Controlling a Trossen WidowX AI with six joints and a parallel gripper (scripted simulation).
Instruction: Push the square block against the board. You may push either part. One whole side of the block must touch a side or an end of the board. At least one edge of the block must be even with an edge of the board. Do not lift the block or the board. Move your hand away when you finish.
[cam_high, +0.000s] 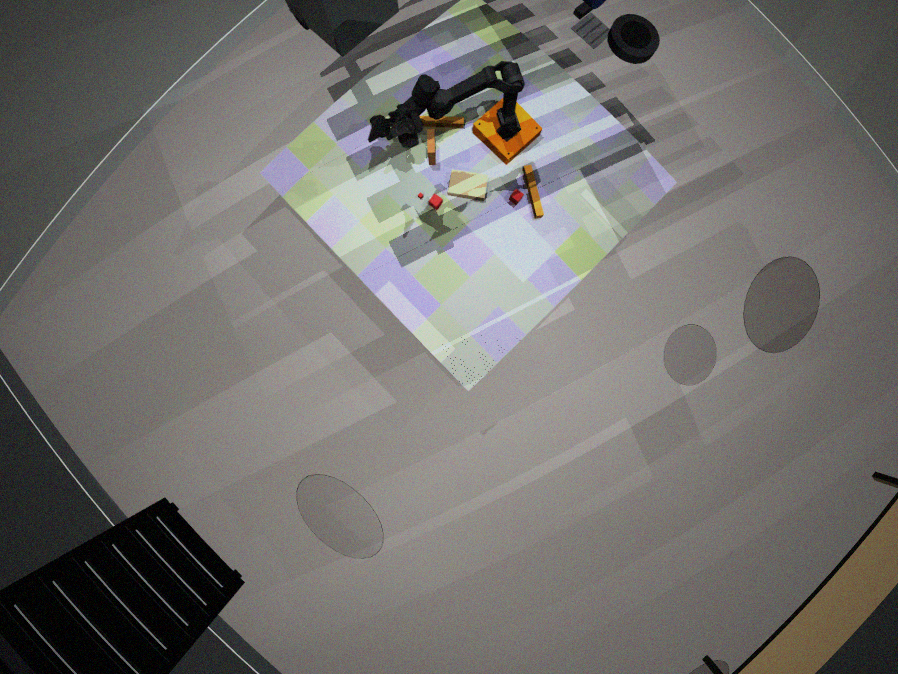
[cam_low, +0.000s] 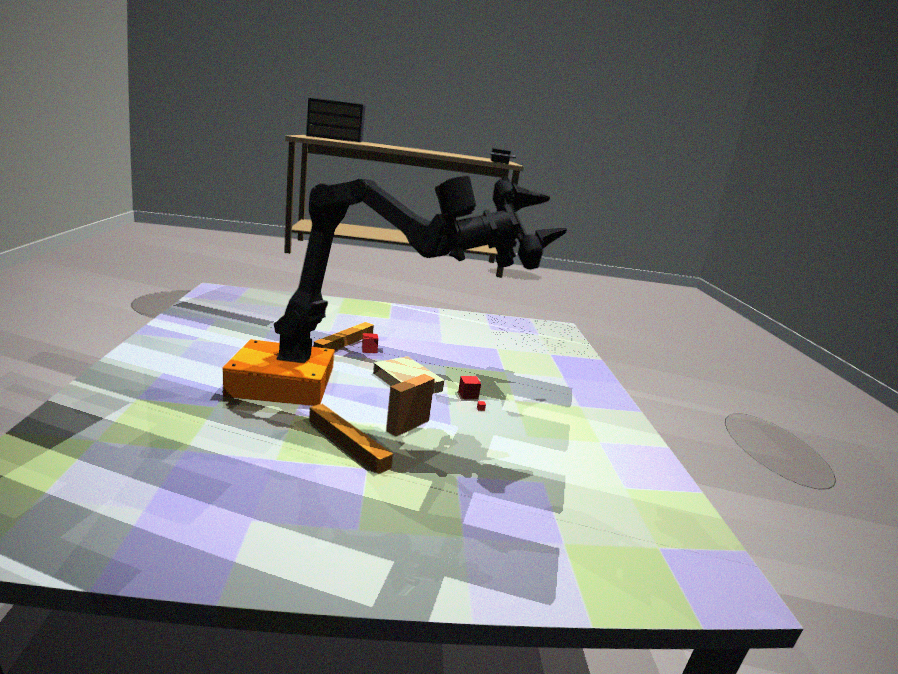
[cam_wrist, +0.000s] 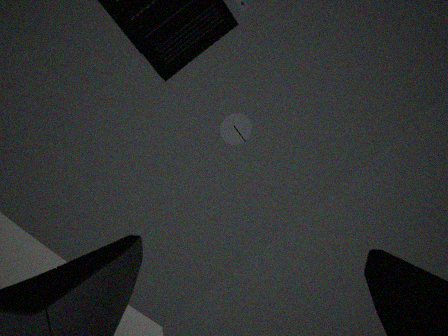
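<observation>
Right now my gripper tip is 41 cm above the brown square block, 24 cm past it and 6 cm to the left of it. Also, from my gripper tip: pale flat board 45 cm below, 25 cm behind, 14 cm to the left; tiny red piece 45 cm below, 8 cm behind, 4 cm to the left.
</observation>
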